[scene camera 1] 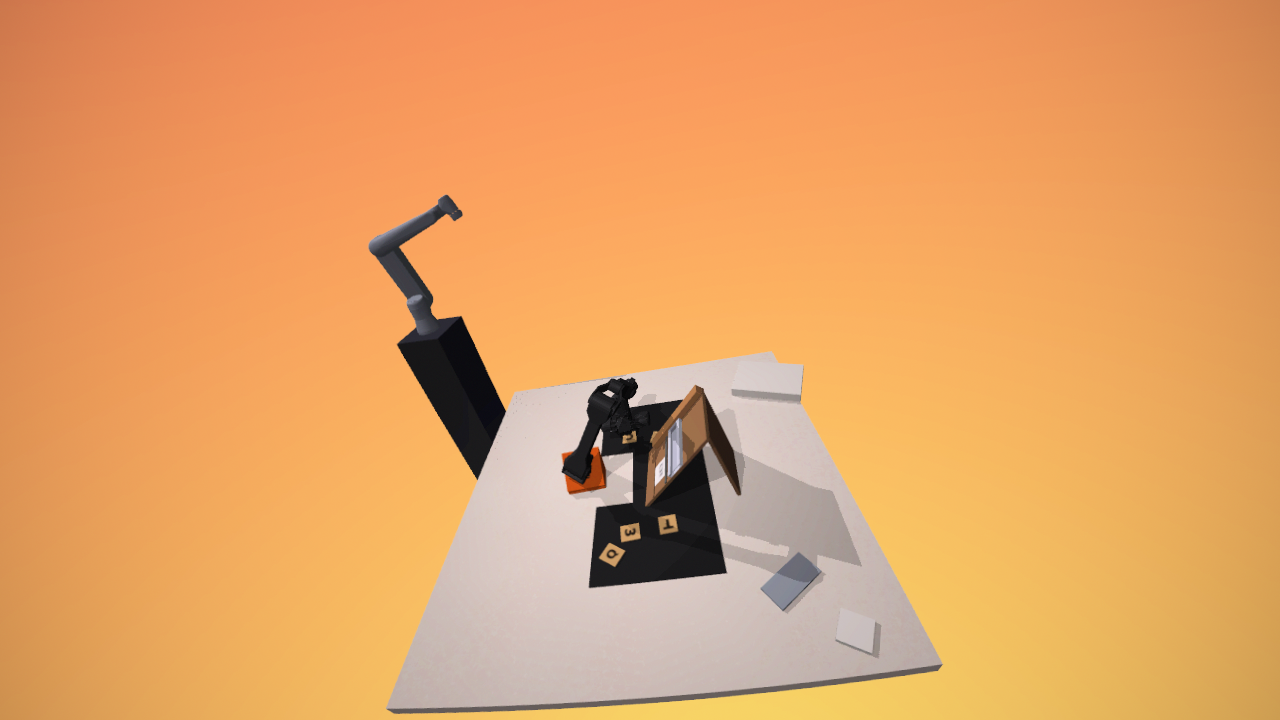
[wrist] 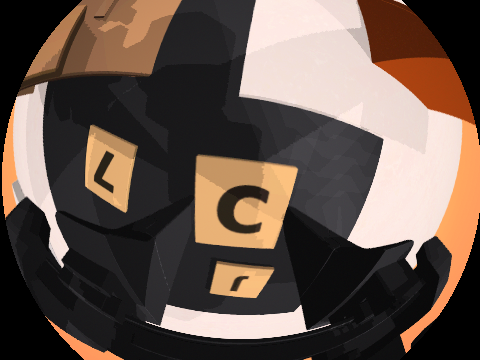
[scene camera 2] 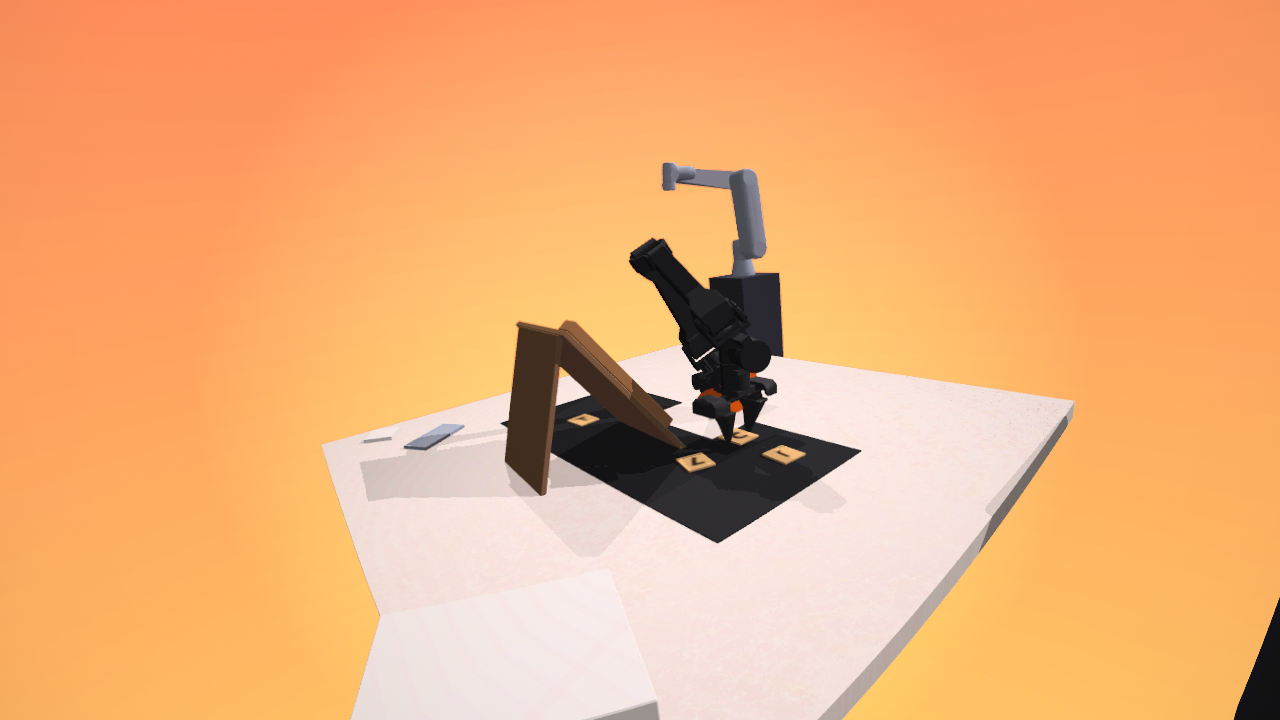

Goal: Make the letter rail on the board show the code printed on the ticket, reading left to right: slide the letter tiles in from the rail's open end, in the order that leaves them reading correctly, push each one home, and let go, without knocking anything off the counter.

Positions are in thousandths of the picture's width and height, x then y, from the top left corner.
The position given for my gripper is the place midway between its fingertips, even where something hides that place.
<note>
I see my gripper (scene camera 2: 577, 608), a grey card (scene camera 1: 618, 808), a white block (scene camera 2: 441, 892) and a brown board (scene camera 2: 422, 487).
The grey card shows as well in scene camera 2 (scene camera 2: 339, 608). The white block also shows in scene camera 1 (scene camera 1: 609, 530). My gripper shows as well in scene camera 1 (scene camera 1: 492, 608) and in the wrist view (wrist: 501, 579). The wrist view does not show the grey card: it is out of frame.
</note>
